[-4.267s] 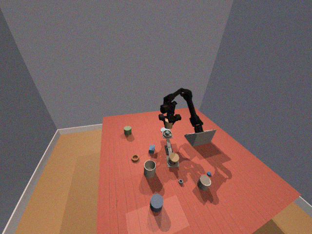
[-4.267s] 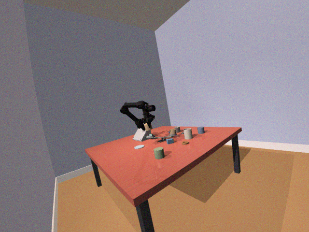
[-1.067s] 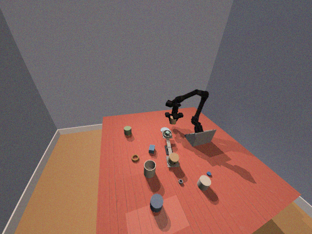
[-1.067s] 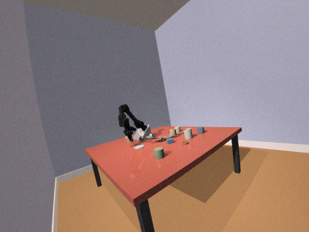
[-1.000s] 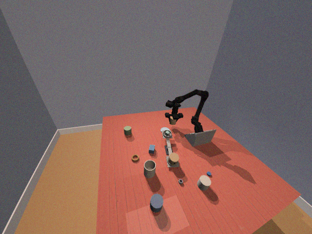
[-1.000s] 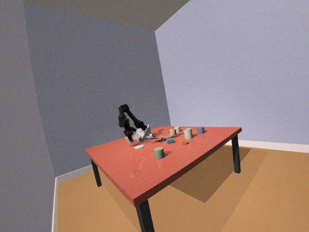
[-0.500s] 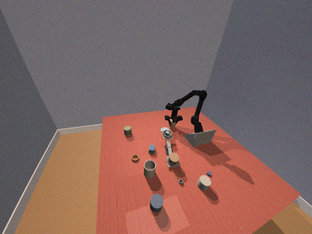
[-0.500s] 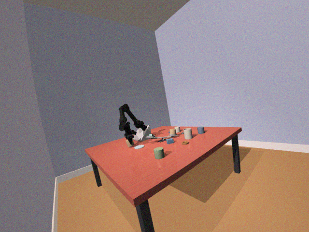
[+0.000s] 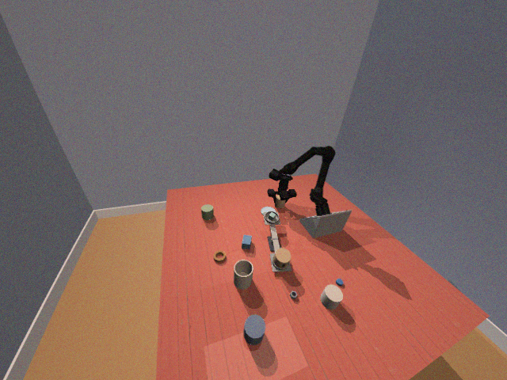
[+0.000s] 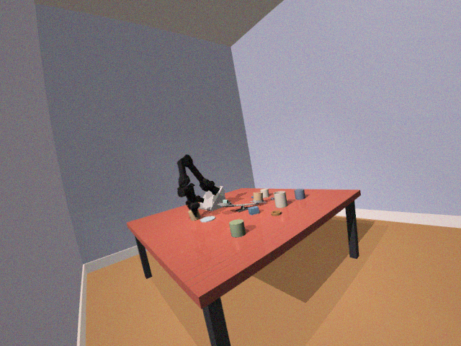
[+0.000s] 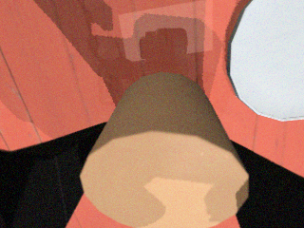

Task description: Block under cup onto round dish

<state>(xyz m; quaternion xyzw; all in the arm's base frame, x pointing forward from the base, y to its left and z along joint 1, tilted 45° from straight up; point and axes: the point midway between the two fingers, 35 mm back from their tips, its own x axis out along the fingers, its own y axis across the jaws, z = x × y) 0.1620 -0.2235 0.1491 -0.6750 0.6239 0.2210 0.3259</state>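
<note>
Right now my gripper tip is 20 mm to the left of the tan cup and 10 mm below it. The rest, counted from my gripper tip: pale green block (120 mm ahead, 190 mm to the left, 60 mm above); then green cylinder (460 mm ahead, 50 mm to the left, 10 mm above); then round dish (90 mm ahead, 50 mm to the left, 20 mm below).
</note>
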